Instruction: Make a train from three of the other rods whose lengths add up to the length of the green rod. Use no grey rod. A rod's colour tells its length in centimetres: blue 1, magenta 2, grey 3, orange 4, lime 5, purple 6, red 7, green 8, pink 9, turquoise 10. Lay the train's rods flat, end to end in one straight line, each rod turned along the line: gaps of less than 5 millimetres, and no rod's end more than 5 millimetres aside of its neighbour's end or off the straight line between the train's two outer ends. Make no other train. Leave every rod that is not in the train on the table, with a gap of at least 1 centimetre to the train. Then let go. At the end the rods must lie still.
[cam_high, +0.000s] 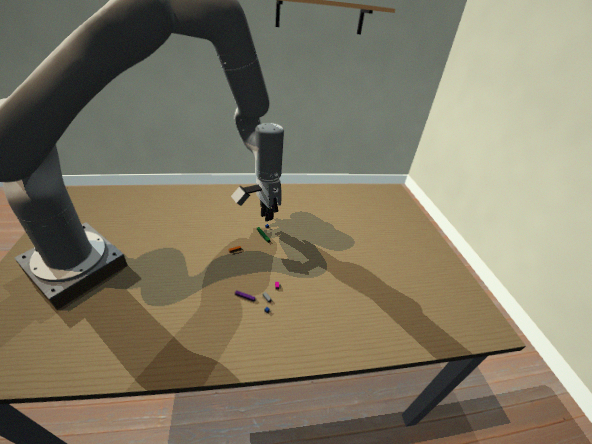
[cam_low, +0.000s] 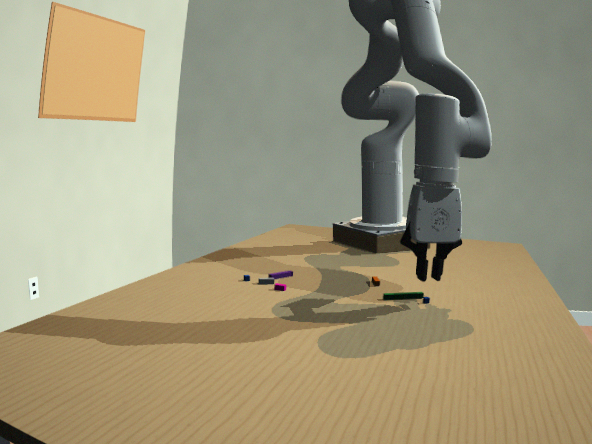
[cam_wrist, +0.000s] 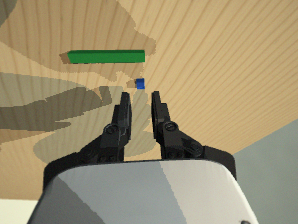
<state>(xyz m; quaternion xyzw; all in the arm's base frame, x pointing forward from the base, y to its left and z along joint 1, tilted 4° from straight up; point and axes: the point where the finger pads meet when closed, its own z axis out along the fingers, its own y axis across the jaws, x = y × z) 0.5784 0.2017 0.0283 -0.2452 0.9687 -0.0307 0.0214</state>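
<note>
My gripper is now 6 cm above the green rod, 5 cm to the left of it and 1 cm past it. Also, from my hand: grey rod: 32 cm to the right, 6 cm below, 1 cm behind; then orange rod: 12 cm to the right, 11 cm behind, 6 cm below; then magenta rod: 28 cm to the right, 6 cm below, 2 cm ahead.
</note>
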